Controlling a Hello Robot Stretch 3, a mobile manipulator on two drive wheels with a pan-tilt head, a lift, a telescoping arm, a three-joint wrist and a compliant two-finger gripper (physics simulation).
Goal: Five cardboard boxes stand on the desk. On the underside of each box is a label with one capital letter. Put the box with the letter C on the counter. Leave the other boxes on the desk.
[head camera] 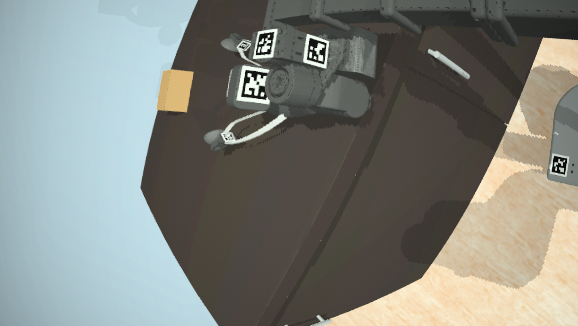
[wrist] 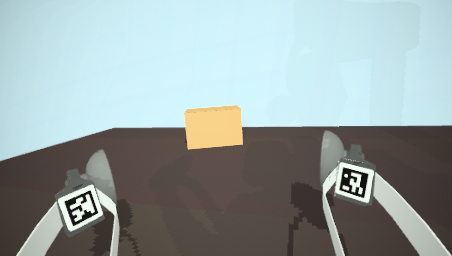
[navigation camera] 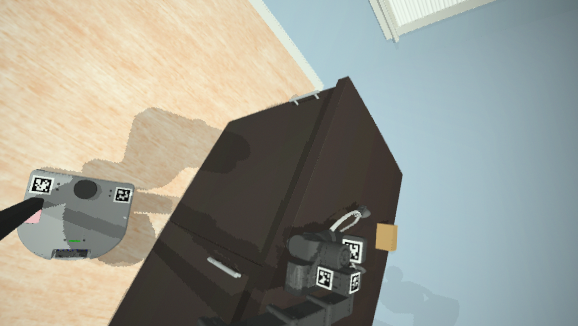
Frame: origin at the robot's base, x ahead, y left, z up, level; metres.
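Where they show: gripper, between the fingertips: (head camera: 217,89); robot's base, origin of its link: (navigation camera: 85,188).
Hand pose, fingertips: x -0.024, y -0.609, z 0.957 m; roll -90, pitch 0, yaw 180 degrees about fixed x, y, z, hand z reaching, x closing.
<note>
Each offset is from my fingertips to the centre of the thing. "spot": to the spot under its first point. Level surfaces: height alone.
A tan cardboard box {dy -0.226, dx +0.000, dz -0.017 m} (head camera: 175,91) (navigation camera: 386,237) (wrist: 214,130) stands upright on the dark counter {dz -0.047 m} (head camera: 260,200) (navigation camera: 345,165) (wrist: 260,225), near its back edge by the wall. Its underside is hidden, so no letter shows. My gripper (head camera: 223,91) (navigation camera: 362,241) (wrist: 217,160) is open, with its fingers spread wide over the counter. Its fingertips point toward the box, with a gap between them and the box. The box is apart from both fingers. The desk and the other boxes do not show in these views.
The pale blue wall (head camera: 65,175) (navigation camera: 500,150) (wrist: 125,60) is behind the counter. The arm (head camera: 440,17) (navigation camera: 310,310) reaches across the counter. Handles {spot: dy +0.317, dx -0.092, dz -0.191 m} (head camera: 449,64) (navigation camera: 224,267) stick out from its front. The robot's base (head camera: 567,135) (navigation camera: 95,215) stands on the wooden floor in front.
</note>
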